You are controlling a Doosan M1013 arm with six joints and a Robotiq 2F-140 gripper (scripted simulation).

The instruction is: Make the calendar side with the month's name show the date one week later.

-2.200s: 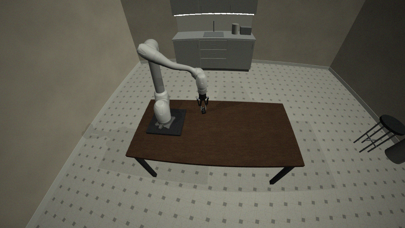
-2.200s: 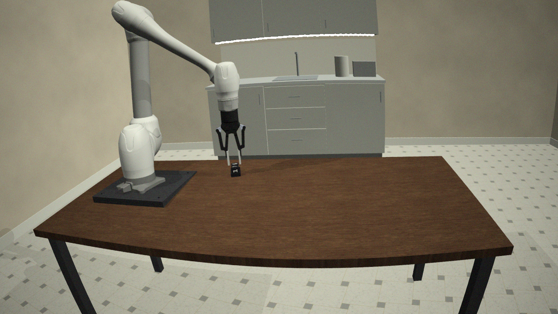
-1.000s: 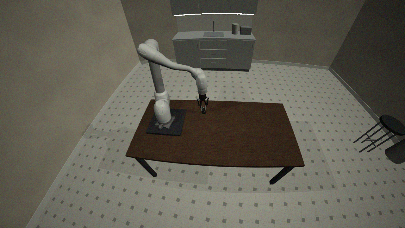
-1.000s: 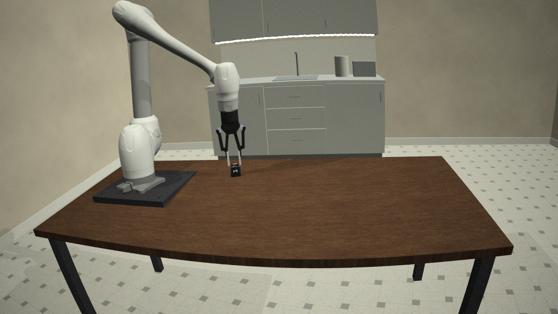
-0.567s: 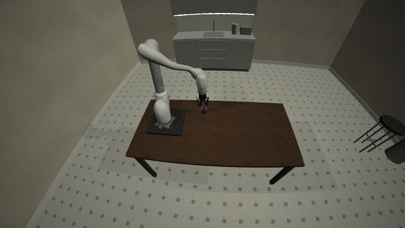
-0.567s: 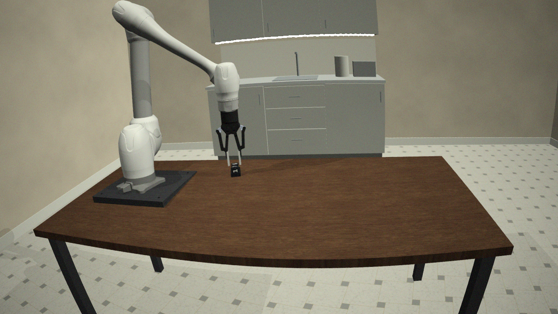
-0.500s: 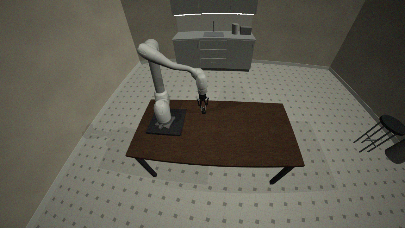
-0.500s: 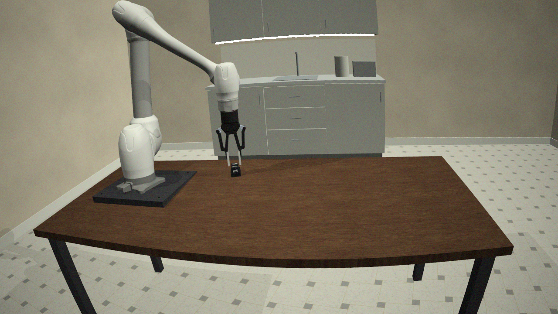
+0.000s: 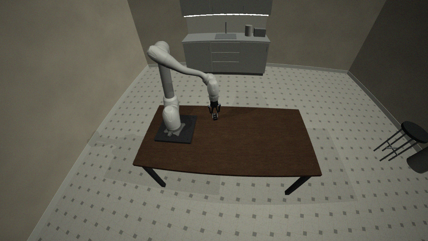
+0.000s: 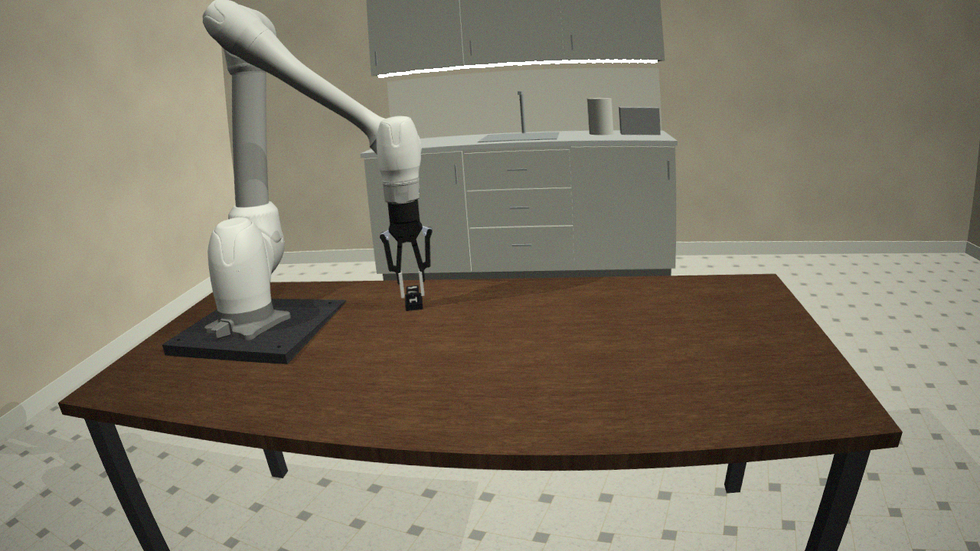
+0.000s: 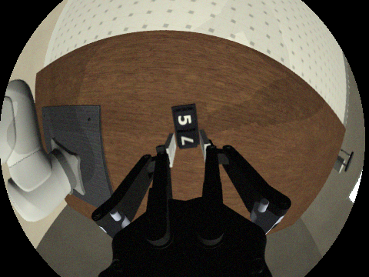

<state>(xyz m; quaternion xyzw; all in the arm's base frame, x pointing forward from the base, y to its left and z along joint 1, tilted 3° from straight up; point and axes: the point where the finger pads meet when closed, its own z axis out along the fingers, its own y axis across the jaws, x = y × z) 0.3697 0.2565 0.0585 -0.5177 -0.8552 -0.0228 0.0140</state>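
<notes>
My hand is 1 cm past the dark tray, 2 cm to the right of it and 6 cm above it.
</notes>
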